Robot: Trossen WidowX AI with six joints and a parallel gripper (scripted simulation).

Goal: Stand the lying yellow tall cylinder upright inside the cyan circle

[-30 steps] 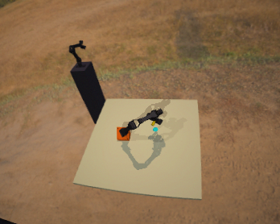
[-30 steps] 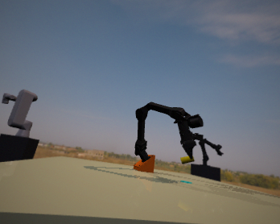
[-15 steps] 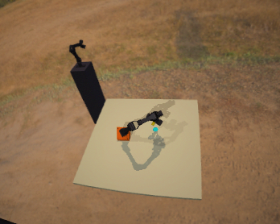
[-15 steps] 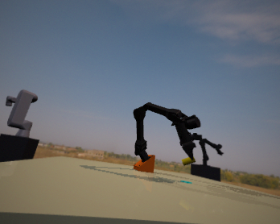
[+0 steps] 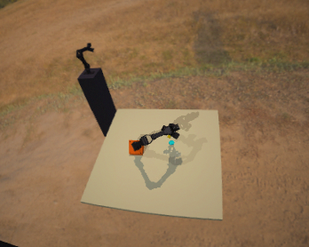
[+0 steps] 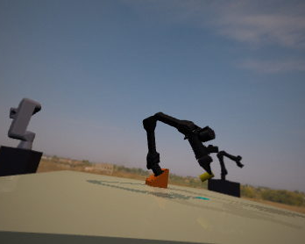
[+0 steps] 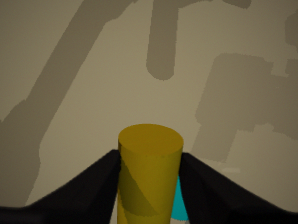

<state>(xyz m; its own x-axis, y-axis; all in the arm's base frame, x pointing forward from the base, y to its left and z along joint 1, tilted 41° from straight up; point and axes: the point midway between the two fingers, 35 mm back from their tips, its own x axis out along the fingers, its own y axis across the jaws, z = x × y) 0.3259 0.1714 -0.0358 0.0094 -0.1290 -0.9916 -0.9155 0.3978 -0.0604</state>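
Right now the cyan circle is 120 mm below my gripper tip and 30 mm to the right of it. The rest, counted from my gripper tip: yellow cylinder: 10 mm to the right, 10 mm below, 10 mm behind.
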